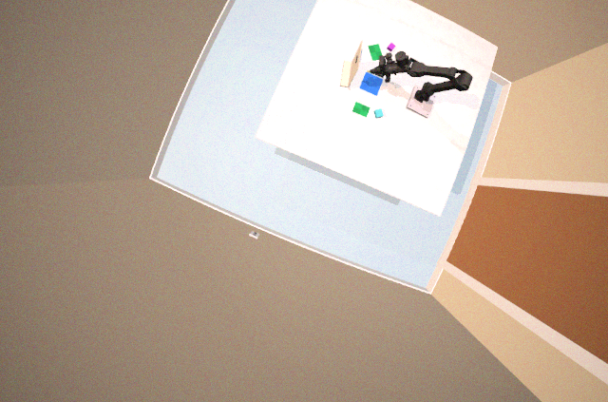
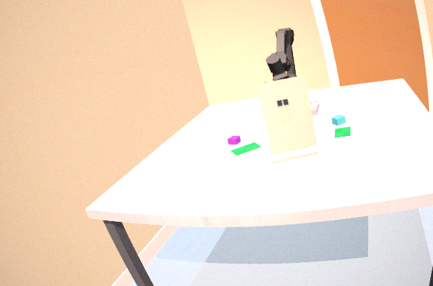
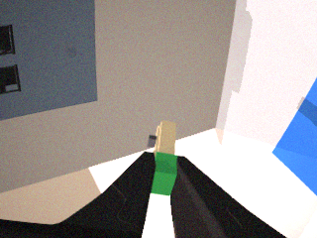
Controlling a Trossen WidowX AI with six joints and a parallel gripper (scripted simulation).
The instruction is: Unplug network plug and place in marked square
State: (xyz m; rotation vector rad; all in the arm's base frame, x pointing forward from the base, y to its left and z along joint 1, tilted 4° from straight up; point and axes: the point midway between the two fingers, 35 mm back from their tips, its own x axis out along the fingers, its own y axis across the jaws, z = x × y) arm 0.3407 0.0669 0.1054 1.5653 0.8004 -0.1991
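Now: gripper tip 50 mm past the blue marked square, 10 mm to the left of it and 140 mm above it. Also, from my gripper tip: green patch: 70 mm behind, 180 mm to the left, 140 mm below; then upright panel: 100 mm ahead, 10 mm to the left, 20 mm below; then green network plug: 10 mm ahead.
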